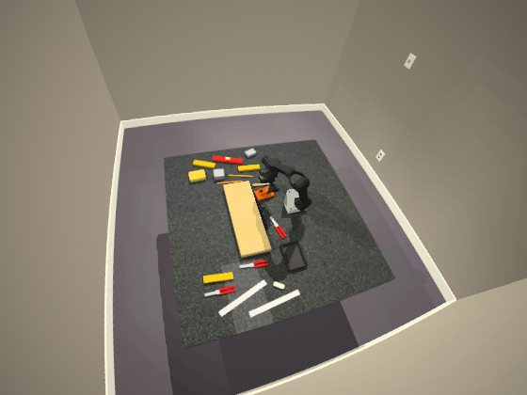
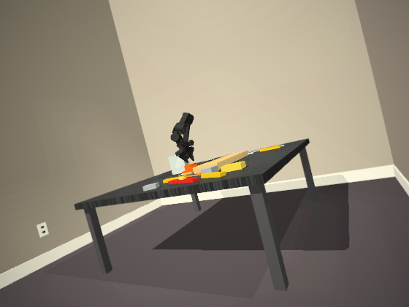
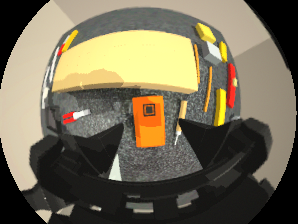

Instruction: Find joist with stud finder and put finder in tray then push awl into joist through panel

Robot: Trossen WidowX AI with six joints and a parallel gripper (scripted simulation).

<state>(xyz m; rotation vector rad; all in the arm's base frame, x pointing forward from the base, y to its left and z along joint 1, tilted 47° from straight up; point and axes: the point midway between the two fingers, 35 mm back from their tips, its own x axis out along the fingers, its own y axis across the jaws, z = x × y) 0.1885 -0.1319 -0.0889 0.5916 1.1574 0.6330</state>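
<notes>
Right now the orange stud finder is 3 cm below my gripper tip and 1 cm ahead of it. From my gripper tip the other things lie so: awl: 8 cm to the right, 7 cm below, 2 cm behind; then grey block: 27 cm ahead, 23 cm to the right, 6 cm below; then red level: 37 cm to the right, 17 cm ahead, 6 cm below.
</notes>
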